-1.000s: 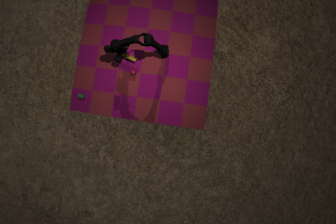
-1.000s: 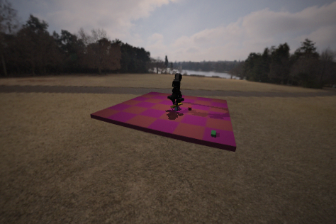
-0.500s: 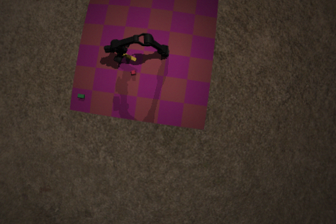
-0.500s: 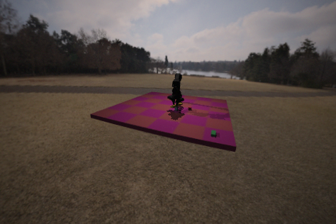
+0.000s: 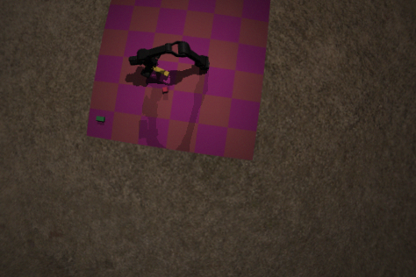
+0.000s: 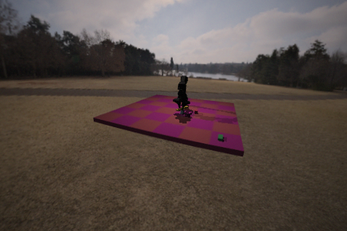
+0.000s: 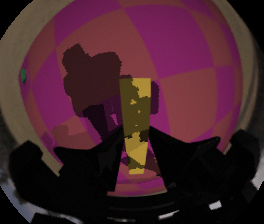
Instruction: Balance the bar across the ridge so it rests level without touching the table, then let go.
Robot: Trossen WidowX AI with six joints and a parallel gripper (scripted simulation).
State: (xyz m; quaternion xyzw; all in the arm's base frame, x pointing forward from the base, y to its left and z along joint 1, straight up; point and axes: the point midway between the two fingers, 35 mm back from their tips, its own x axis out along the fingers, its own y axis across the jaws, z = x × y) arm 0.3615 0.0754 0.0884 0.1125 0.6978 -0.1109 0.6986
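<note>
Right now the yellow bar is 30 mm behind my gripper tip and 10 mm to the left of it. From my gripper tip the other things lie so: small red cube 140 mm to the left, 100 mm behind, 40 mm below; green block 420 mm to the left, 380 mm ahead, 50 mm below.
</note>
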